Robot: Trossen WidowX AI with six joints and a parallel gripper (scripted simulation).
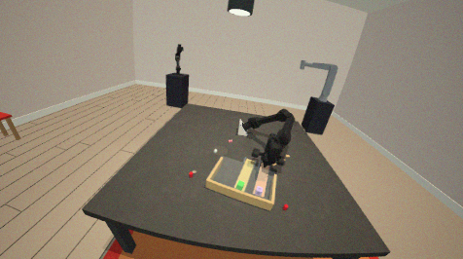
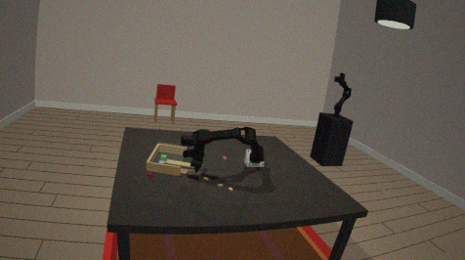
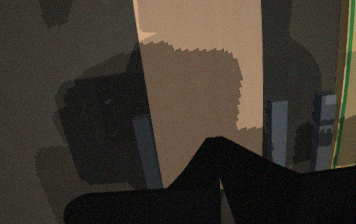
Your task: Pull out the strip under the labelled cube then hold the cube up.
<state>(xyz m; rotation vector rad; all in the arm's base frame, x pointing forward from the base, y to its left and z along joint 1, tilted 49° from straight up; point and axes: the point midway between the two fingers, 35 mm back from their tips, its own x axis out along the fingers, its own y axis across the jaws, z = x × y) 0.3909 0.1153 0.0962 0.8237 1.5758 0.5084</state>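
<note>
My gripper tip is 11 cm to the left of the green-striped strip and 7 cm short of it. Round my gripper tip: pink piece 24 cm to the right, 22 cm behind.
</note>
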